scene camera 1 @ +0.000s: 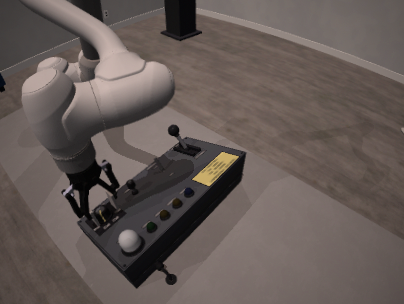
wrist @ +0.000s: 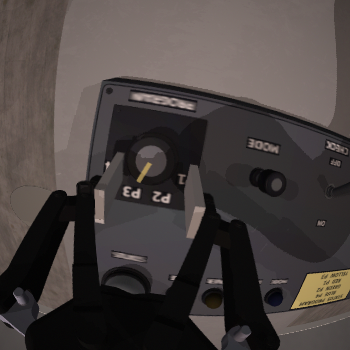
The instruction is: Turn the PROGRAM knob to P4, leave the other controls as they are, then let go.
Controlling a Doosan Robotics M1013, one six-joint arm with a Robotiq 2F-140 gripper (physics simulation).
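Observation:
The PROGRAM knob is a round dark knob with a yellow pointer line, at the near left end of the control panel. In the wrist view the pointer aims at the P3 label. P2 and P1 are readable; the P4 label is mostly hidden behind the left finger. My gripper is open, with its two pale finger pads on either side of the knob and nothing between them held. Whether a pad touches the knob cannot be told.
The MODE knob stands beside the PROGRAM plate, with the CHECK switch further right. A white dome, several coloured buttons, a yellow label and a black ball-topped lever are also on the panel.

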